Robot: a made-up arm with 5 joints.
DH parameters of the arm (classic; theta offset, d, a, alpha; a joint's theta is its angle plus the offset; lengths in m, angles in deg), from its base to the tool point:
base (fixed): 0 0 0.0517 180
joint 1: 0 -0.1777 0.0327 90
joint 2: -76.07 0 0.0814 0
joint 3: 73.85 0 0.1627 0
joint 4: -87.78 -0.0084 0 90
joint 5: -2.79 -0.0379 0 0
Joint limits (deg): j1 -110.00..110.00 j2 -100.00..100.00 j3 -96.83..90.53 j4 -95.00..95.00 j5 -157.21..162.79
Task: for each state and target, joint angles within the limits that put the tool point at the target. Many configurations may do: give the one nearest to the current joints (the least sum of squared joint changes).
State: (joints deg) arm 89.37 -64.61 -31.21 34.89 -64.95
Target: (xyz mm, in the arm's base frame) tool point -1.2 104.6 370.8
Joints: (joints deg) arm 67.28 -91.73 -26.58 47.71 -64.95
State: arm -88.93 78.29 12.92 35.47 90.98
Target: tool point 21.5 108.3 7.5
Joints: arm -109.87 61.47 22.25 44.43 90.98
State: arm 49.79 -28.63 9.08 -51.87 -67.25
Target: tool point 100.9 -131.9 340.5
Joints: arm 66.12 -49.91 30.77 -64.62 -67.25
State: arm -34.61 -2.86 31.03 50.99 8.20
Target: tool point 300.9 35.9 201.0
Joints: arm -10.11 9.14 1.61 35.65 8.20
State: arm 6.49 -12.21 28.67 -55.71 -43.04
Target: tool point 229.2 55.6 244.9
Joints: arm -19.98 -33.57 49.95 -69.55 -43.04
